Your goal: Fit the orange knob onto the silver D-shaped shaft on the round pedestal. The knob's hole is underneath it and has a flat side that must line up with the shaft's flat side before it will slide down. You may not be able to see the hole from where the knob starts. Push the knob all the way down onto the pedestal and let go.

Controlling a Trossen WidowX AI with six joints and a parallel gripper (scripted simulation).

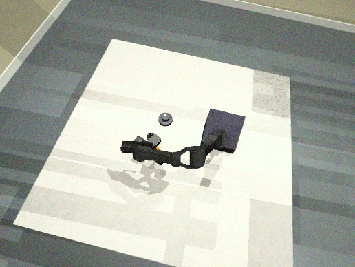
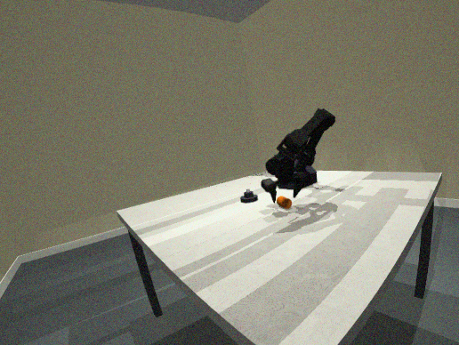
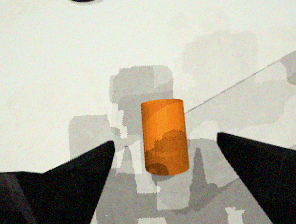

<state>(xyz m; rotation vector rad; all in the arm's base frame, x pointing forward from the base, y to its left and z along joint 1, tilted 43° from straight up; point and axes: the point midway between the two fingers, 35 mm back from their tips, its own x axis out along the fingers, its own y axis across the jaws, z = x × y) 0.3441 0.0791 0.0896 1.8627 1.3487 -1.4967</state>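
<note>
Now: the orange knob 1 cm to the left of my gripper tip and 1 cm below it. From my gripper tip the other things lie so: round pedestal: 4 cm behind, 23 cm to the right.
</note>
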